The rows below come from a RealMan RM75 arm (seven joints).
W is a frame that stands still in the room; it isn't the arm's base.
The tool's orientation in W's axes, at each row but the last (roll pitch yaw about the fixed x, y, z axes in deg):
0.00, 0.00, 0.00
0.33, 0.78, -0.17
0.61, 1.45, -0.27
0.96, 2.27, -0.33
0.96, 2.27, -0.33
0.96, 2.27, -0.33
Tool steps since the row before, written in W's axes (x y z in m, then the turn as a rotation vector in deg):
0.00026, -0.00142, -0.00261, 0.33, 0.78, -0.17
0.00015, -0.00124, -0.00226, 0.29, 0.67, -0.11
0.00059, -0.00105, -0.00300, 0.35, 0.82, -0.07
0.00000, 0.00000, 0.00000, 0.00, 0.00, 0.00
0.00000, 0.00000, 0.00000, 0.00, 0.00, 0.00
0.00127, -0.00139, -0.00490, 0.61, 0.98, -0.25
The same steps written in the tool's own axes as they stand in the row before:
0.00026, -0.00142, -0.00261, 0.33, 0.78, -0.17
0.00018, -0.00125, -0.00225, 0.29, 0.67, -0.11
0.00067, -0.00108, -0.00297, 0.35, 0.82, -0.07
0.00000, 0.00000, 0.00000, 0.00, 0.00, 0.00
0.00000, 0.00000, 0.00000, 0.00, 0.00, 0.00
0.00147, -0.00146, -0.00482, 0.61, 0.98, -0.24

